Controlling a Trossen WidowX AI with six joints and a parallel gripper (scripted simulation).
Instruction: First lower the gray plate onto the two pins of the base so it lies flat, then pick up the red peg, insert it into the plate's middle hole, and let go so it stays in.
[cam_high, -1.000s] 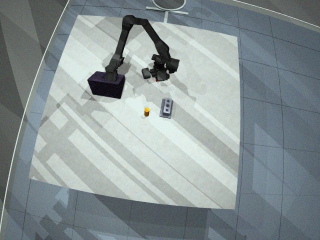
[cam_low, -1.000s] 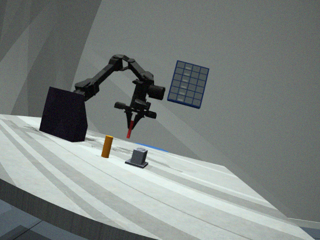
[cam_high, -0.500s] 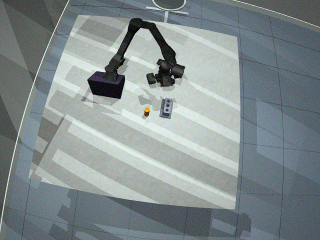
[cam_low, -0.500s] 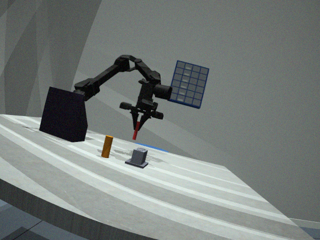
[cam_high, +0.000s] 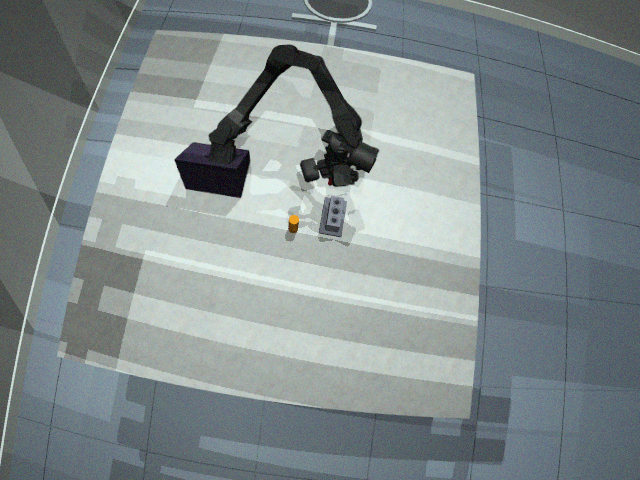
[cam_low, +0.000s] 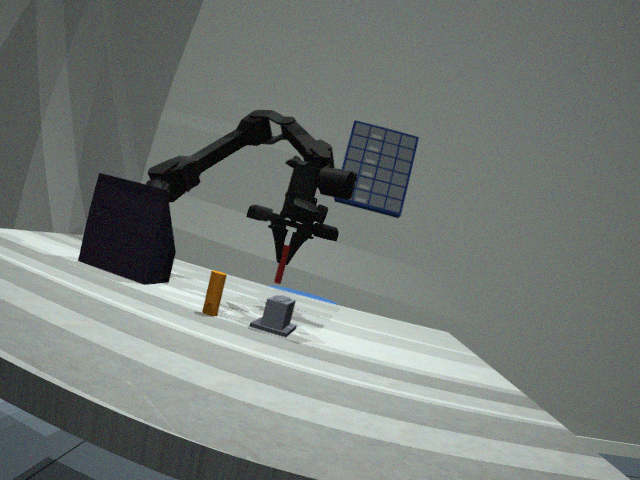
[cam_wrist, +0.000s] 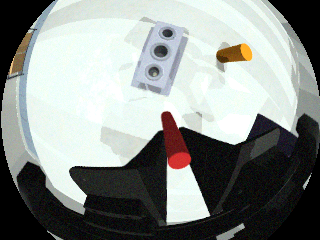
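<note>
The gray plate is 80 mm to the right of my gripper tip, 70 mm below it and 30 mm ahead of it. Also, from my gripper tip: base 110 mm below, 80 mm to the right, 30 mm ahead; red peg right at my gripper tip; orange cylinder 140 mm to the right, 80 mm below, 80 mm behind.
</note>
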